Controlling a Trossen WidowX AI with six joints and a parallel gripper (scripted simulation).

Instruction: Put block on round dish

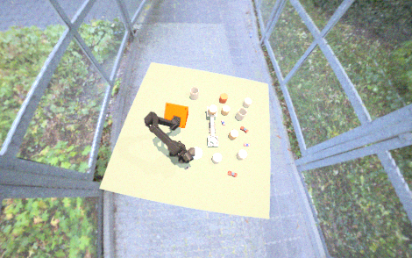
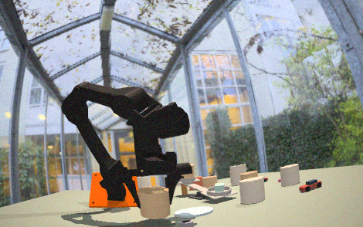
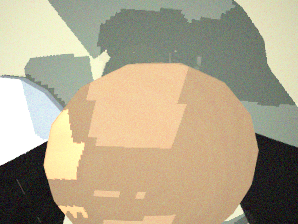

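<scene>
My gripper tip is now 200 mm short of the pale green block and 180 mm to the right of it. Round my gripper tip: balance beam (300 mm to the left, 170 mm ahead); then nut (90 mm to the right, 60 mm ahead, 30 mm below); then round pale dish (100 mm ahead, 50 mm to the left, 40 mm below).
</scene>
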